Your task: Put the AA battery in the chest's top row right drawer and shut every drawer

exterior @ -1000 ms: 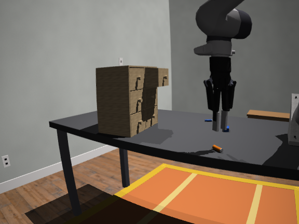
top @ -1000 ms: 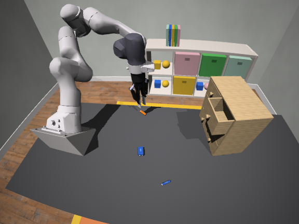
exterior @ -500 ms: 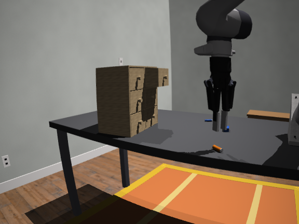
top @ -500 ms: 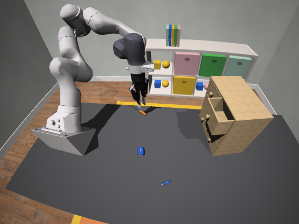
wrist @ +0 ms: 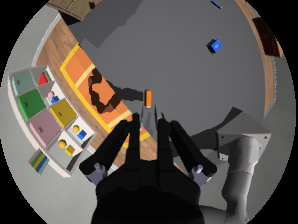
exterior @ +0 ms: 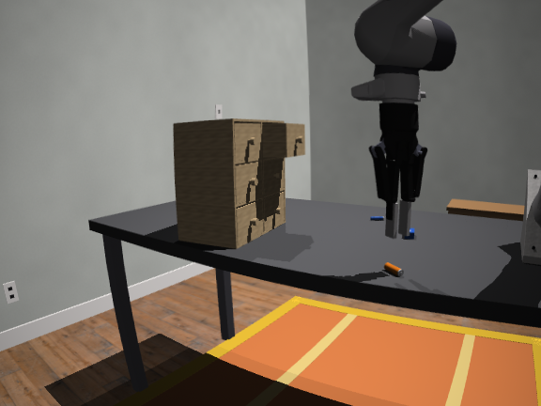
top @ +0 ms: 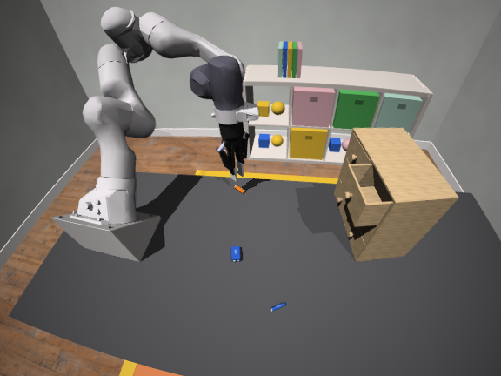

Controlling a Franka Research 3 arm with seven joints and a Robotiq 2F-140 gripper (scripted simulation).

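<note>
My hand is 10 cm above the orange AA battery. From my hand the other things lie so: blue block-shaped battery 29 cm to the right, 10 cm below, 2 cm ahead; thin blue cylinder 44 cm to the right, 15 cm ahead, 10 cm below.
</note>
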